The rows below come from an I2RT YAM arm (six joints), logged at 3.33 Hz.
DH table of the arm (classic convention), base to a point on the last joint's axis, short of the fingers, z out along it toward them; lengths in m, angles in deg. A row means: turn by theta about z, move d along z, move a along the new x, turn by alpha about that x. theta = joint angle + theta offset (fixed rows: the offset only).
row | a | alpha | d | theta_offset
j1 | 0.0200 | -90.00 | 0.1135 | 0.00
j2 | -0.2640 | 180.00 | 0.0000 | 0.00
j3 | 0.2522 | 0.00 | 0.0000 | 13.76
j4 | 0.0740 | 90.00 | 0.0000 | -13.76
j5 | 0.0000 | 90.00 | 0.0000 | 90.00
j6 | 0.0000 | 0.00 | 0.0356 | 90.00
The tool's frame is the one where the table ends.
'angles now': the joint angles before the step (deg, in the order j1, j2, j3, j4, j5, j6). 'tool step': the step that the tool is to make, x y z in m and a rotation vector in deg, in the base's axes. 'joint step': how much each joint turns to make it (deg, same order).
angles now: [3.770, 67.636, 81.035, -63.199, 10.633, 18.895]
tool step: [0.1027, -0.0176, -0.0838, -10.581, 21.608, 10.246]
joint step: [-4.276, 23.784, 3.348, 1.812, 1.140, -17.762]
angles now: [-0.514, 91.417, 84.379, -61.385, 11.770, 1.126]
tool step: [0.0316, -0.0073, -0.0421, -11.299, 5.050, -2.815]
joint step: [-0.023, 8.505, -0.013, 3.907, 11.627, -1.161]
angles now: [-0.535, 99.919, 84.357, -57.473, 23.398, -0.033]
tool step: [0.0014, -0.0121, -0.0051, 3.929, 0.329, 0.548]
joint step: [-2.412, 0.397, -0.490, 1.087, -4.614, -1.799]
